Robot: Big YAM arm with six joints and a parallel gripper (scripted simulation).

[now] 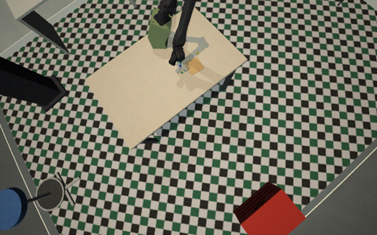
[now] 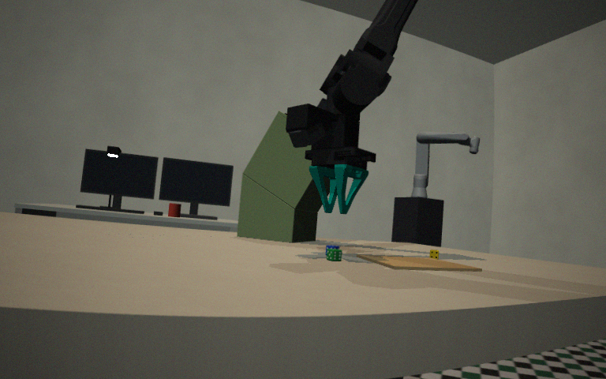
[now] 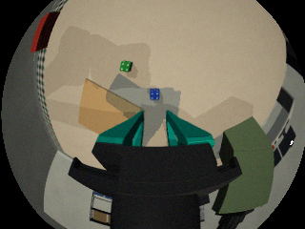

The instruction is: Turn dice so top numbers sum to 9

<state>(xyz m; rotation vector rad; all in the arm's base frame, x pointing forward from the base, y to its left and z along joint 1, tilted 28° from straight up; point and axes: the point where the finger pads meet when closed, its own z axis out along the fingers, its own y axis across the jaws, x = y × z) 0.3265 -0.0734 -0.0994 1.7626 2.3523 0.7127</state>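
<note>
Right now my hand is 70 mm above the blue die. The rest, counted from my hand: green die 70 mm below, 60 mm ahead, 30 mm to the right; yellow die 210 mm to the left, 70 mm below, 20 mm ahead; mat 90 mm to the left, 90 mm ahead, 70 mm below.
</note>
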